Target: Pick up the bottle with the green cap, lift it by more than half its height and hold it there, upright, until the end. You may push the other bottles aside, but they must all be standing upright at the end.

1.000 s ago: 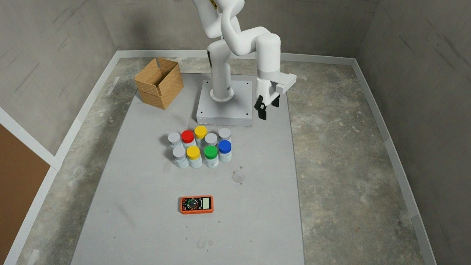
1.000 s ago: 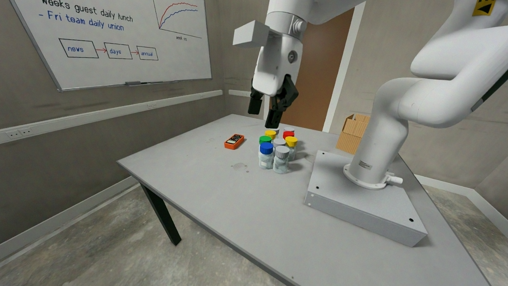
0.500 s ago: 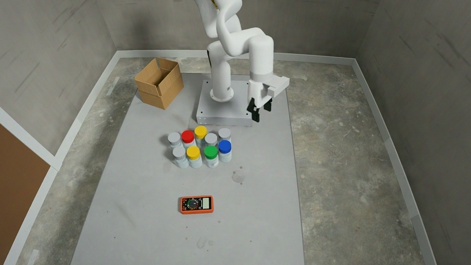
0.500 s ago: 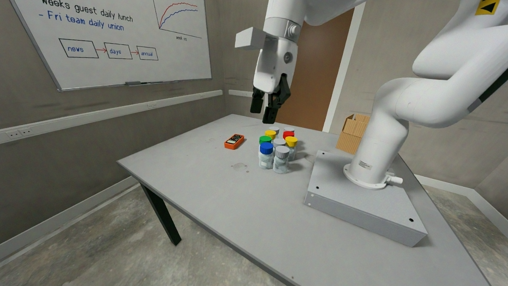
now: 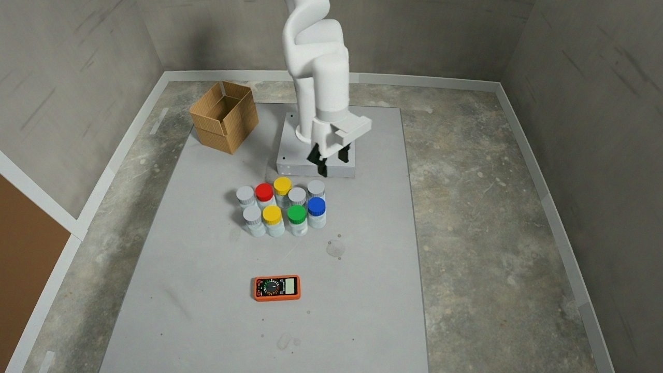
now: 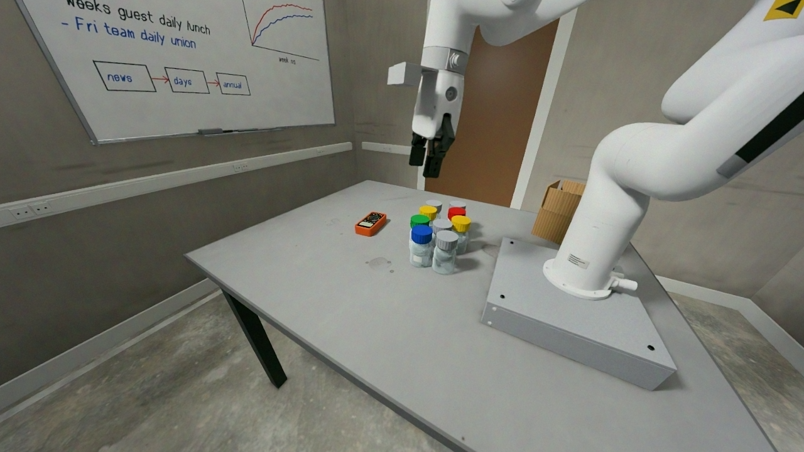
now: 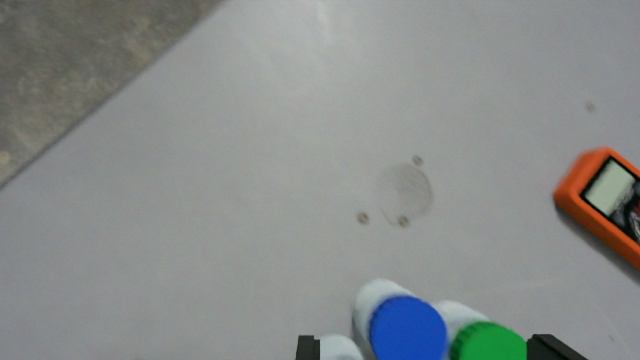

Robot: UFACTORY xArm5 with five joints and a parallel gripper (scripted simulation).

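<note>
Now: hand 4 cm short of the green-capped bottle, 10 cm to the left of it and 24 cm above it. Also, from my hand: orange multimeter (24 cm ahead, 15 cm to the right, 27 cm below); red-capped bottle (4 cm behind, 21 cm to the right, 24 cm below); blue-capped bottle (1 cm ahead, 4 cm to the right, 24 cm below).
</note>
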